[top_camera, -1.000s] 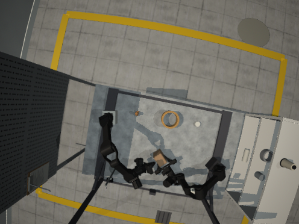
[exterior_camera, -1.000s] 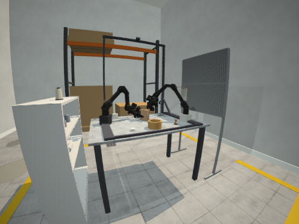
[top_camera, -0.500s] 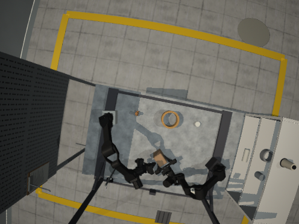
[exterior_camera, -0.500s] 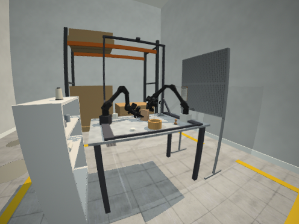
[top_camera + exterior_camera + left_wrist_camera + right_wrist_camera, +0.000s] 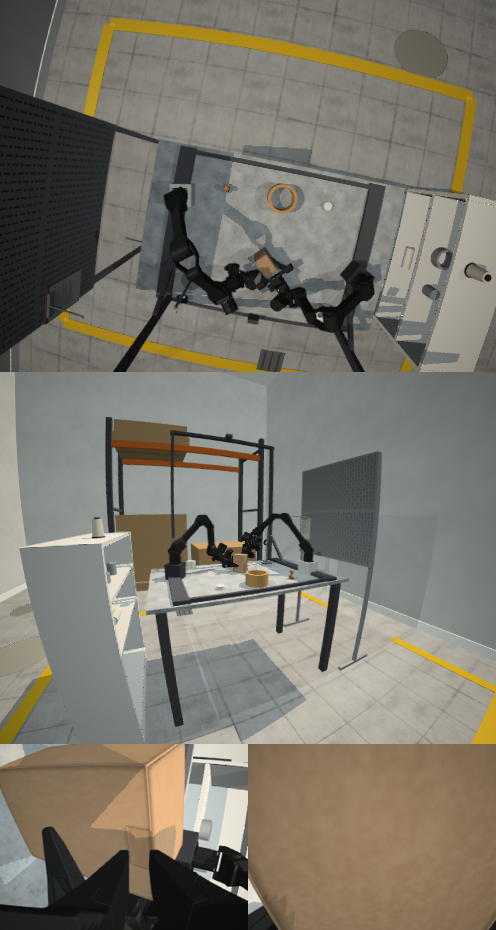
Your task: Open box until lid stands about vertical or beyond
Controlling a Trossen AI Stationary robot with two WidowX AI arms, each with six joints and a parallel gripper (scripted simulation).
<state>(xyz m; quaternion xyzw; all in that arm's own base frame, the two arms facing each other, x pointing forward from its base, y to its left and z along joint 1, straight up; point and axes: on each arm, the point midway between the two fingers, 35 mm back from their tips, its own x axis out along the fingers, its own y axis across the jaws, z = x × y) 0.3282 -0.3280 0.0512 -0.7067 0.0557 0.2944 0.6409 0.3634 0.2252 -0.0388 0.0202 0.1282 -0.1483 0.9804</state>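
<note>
Now: the carton 30 mm to the left of my right hand, 20 mm ahead of it and 20 mm above it.
</note>
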